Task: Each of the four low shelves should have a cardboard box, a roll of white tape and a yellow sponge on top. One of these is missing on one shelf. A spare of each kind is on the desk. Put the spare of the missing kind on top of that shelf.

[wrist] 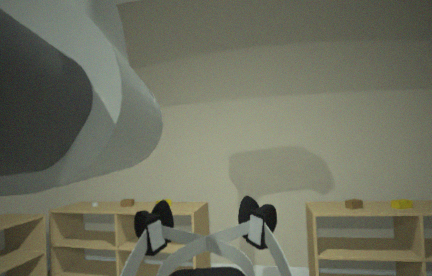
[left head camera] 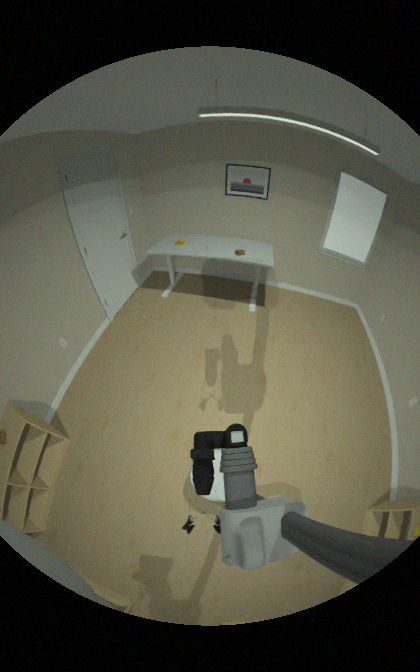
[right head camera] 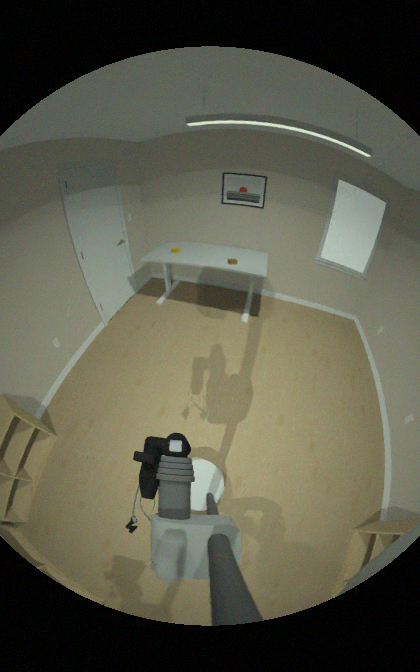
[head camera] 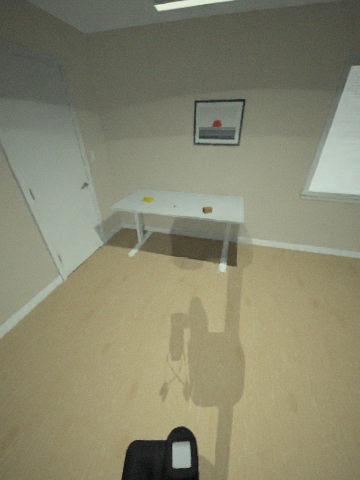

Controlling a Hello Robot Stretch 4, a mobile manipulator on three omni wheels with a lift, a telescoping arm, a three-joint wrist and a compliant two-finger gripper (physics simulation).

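Pixels of known places: gripper, fingertip midpoint: (wrist: 206,214) (right head camera: 144,536); robot's base, origin of the base link: (right head camera: 195,483).
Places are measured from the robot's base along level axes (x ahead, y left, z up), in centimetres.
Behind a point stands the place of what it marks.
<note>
The white desk (head camera: 182,196) @[x 252.2, y -9.1, z 69.2 cm] (left head camera: 222,242) (right head camera: 210,249) @[x 242.7, y -10.8, z 69.2 cm] stands at the far wall. On it lie a yellow sponge (head camera: 148,199) @[x 232.8, y 34.0, z 72.7 cm] (left head camera: 180,242) (right head camera: 175,250) @[x 232.0, y 33.8, z 72.1 cm] at the left, a tiny white tape roll (head camera: 175,206) @[x 213.9, y 0.6, z 70.5 cm] (left head camera: 208,248) in the middle and a cardboard box (head camera: 207,210) @[x 195.8, y -34.0, z 72.5 cm] (left head camera: 240,252) (right head camera: 232,261) @[x 195.9, y -34.5, z 72.6 cm] at the right. In the wrist view, one shelf (wrist: 82,209) @[x -208.5, y -84.5, z 58.2 cm] bears white tape (wrist: 95,204) @[x -219.3, y -78.4, z 59.7 cm], a box (wrist: 127,202) @[x -210.0, y -49.7, z 61.6 cm] and a sponge (wrist: 164,202). The right shelf (wrist: 330,209) @[x -160.8, y 93.0, z 58.2 cm] shows a box (wrist: 354,203) @[x -157.1, y 107.4, z 61.9 cm] and a sponge (wrist: 401,204) @[x -149.6, y 133.8, z 61.1 cm]; its right end is cut off. My gripper (wrist: 206,214) @[x -13.9, y 9.5, z 95.0 cm] (left head camera: 203,525) is open and empty, far from the desk.
A shelf unit (left head camera: 42,425) (right head camera: 30,419) @[x 17.8, y 152.0, z 29.4 cm] stands at the left, with a box (left head camera: 3,437) on top. Another shelf unit (left head camera: 392,505) (right head camera: 387,526) stands at the lower right. Part of a further shelf (wrist: 22,220) @[x -180.8, y -113.2, z 58.2 cm] shows at the wrist view's left edge. A door (head camera: 50,150) @[x 212.0, y 122.2, z 132.2 cm] is left of the desk.
</note>
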